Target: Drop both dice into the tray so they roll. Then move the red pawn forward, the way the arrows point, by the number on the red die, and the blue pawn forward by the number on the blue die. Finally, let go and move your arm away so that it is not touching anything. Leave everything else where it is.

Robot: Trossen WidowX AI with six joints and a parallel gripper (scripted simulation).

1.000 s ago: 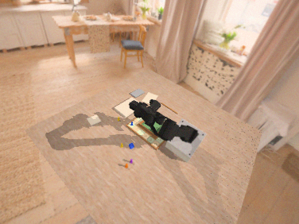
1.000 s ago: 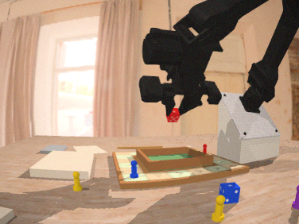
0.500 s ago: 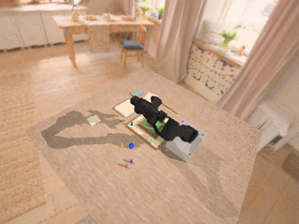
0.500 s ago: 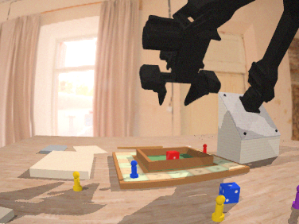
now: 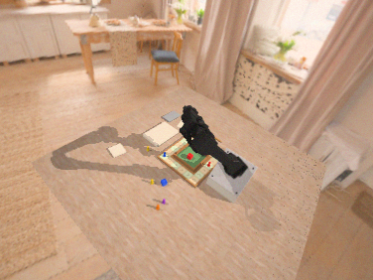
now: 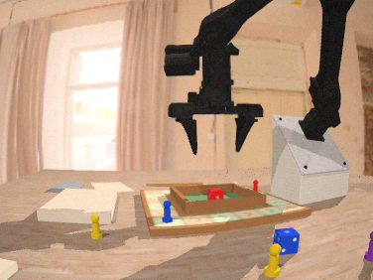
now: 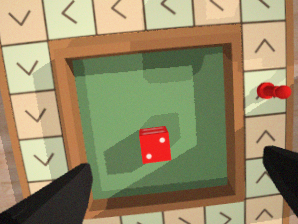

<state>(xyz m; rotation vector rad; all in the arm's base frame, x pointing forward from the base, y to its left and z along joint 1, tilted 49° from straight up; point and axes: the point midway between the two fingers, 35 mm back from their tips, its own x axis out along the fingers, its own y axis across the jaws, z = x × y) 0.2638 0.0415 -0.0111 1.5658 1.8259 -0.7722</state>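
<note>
The red pawn lies 100 mm behind my gripper tip, 80 mm below it and 30 mm to the right of it. From my gripper tip the other things lie so: green tray (100 mm below); blue pawn (120 mm to the left, 110 mm ahead, 80 mm below); thin wooden stick (260 mm to the right, 110 mm below, 50 mm ahead).
</note>
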